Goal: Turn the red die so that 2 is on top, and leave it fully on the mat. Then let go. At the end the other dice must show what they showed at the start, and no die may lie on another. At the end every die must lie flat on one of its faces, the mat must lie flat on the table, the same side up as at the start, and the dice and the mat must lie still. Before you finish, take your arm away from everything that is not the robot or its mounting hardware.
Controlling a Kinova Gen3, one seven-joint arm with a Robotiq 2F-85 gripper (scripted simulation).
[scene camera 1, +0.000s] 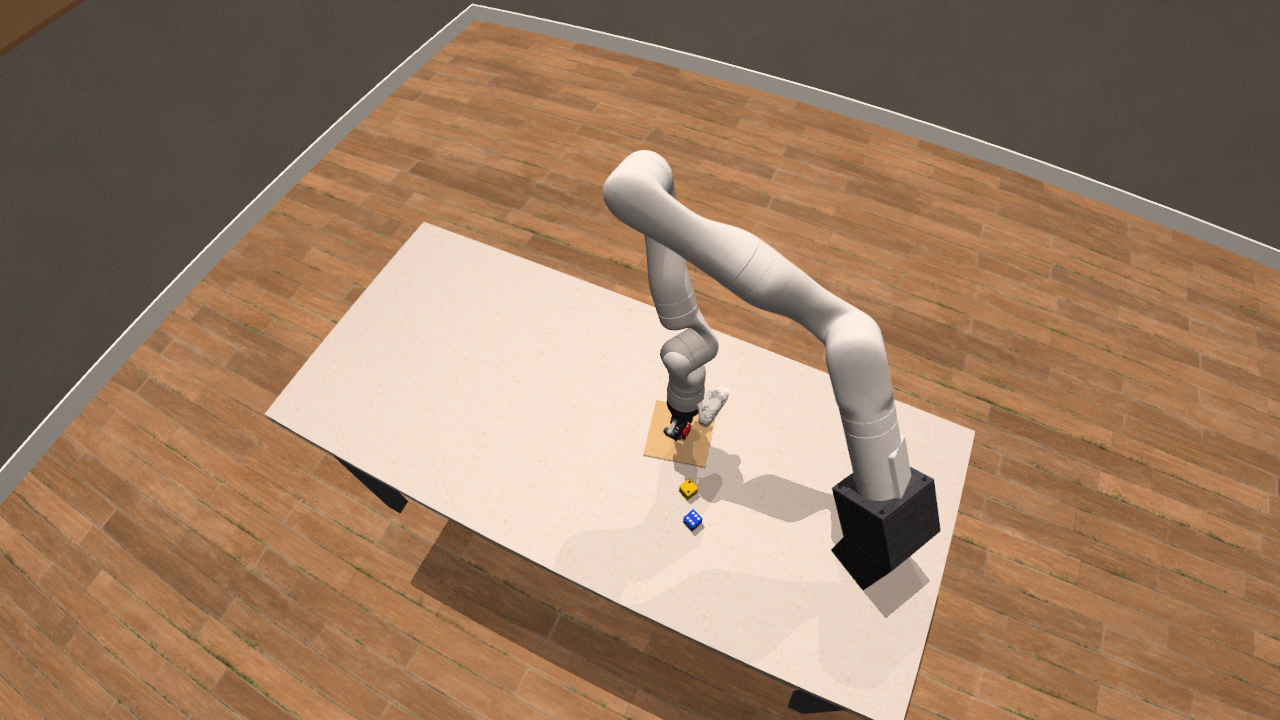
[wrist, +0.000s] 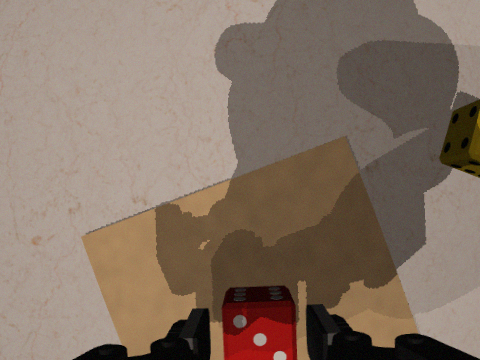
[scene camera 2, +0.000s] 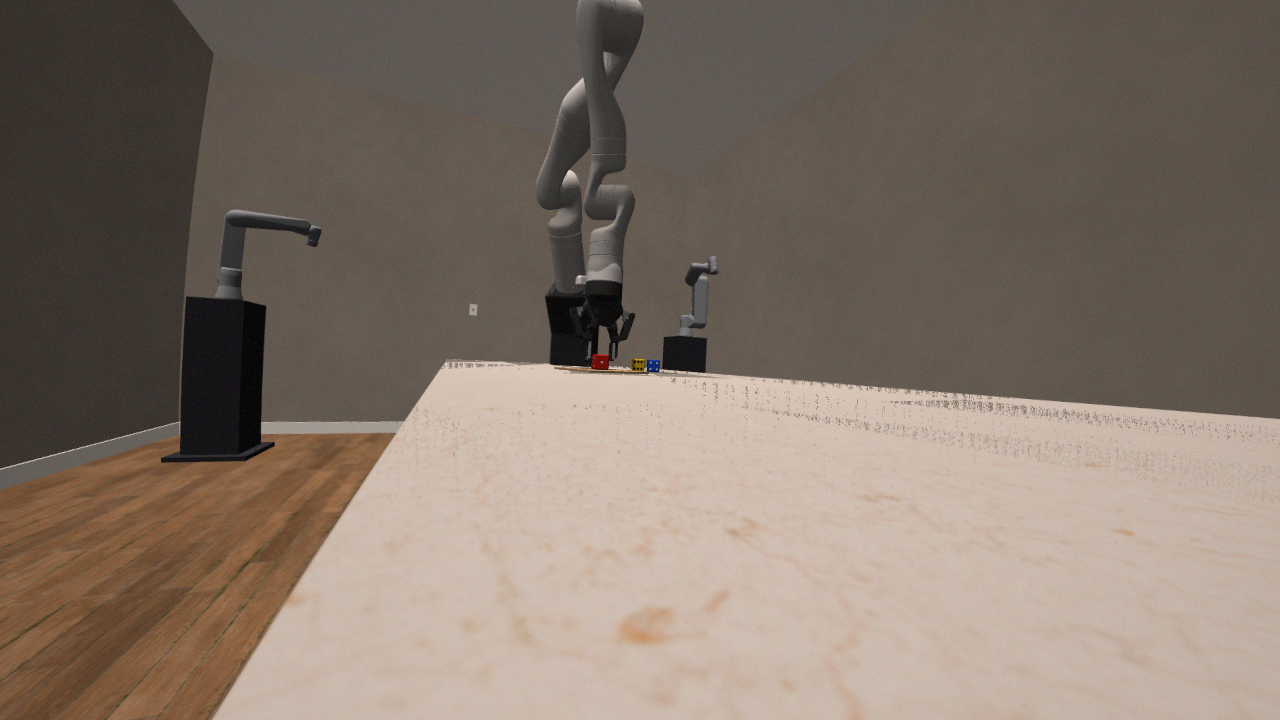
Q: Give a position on a tan mat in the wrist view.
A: At 306, 222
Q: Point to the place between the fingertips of the gripper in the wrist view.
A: At 258, 328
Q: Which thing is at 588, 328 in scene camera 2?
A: The gripper.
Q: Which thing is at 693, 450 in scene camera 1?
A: A tan mat.
